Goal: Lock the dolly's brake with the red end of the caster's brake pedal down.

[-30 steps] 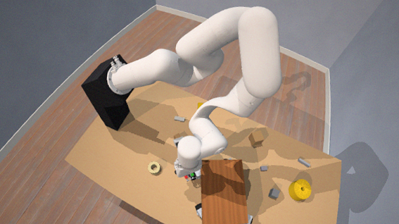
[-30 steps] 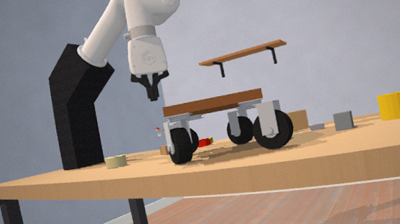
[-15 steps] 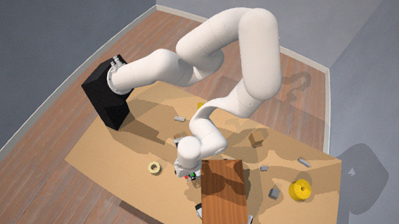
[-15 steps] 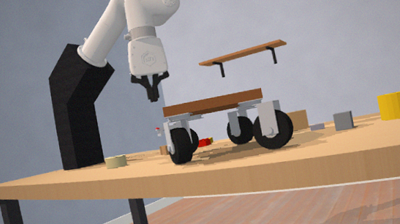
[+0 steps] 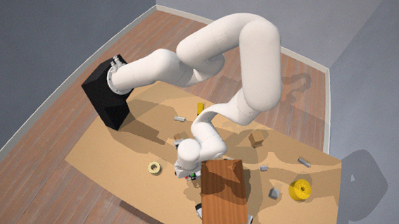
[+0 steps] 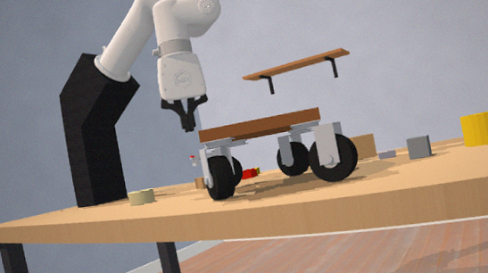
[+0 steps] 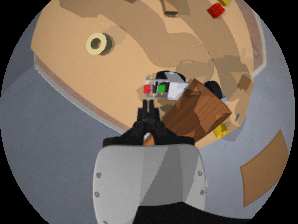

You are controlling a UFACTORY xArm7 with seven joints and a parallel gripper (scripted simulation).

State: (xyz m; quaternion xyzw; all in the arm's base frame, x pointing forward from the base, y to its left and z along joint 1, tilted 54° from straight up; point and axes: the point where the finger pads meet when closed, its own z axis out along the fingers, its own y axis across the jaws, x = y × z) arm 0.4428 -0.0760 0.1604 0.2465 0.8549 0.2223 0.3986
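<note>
The brake pedal is 8 cm below my hand, 1 cm to the left of it and 1 cm ahead of it. Also, from my hand: brown box 44 cm to the left, 14 cm ahead, 13 cm below; tan block 18 cm behind, 15 cm below, 14 cm to the left; red brick 29 cm to the left, 16 cm behind, 15 cm below.
</note>
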